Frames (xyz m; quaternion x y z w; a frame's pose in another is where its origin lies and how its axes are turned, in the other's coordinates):
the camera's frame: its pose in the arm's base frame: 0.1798 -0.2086 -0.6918 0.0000 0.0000 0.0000 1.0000
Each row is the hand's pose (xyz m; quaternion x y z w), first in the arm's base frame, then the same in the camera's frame.
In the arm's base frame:
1: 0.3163 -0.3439 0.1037 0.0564 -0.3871 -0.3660 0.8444
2: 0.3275 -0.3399 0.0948 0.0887 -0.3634 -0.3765 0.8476
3: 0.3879 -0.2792 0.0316 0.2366 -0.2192 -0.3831 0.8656
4: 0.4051 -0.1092 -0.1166 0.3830 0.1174 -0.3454 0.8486
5: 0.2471 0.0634 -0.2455 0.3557 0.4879 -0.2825 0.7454
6: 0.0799 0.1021 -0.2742 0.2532 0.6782 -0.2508 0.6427
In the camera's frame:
1: 0.1365 -0.1353 0.7955 0.0564 -0.3871 -0.3660 0.8444
2: 0.1477 -0.1313 0.7866 0.0887 -0.3634 -0.3765 0.8476
3: 0.2081 -0.0706 0.7234 0.2366 -0.2192 -0.3831 0.8656
4: 0.2253 0.0994 0.5752 0.3830 0.1174 -0.3454 0.8486
5: 0.0673 0.2720 0.4463 0.3557 0.4879 -0.2825 0.7454
6: -0.0999 0.3107 0.4176 0.2532 0.6782 -0.2508 0.6427

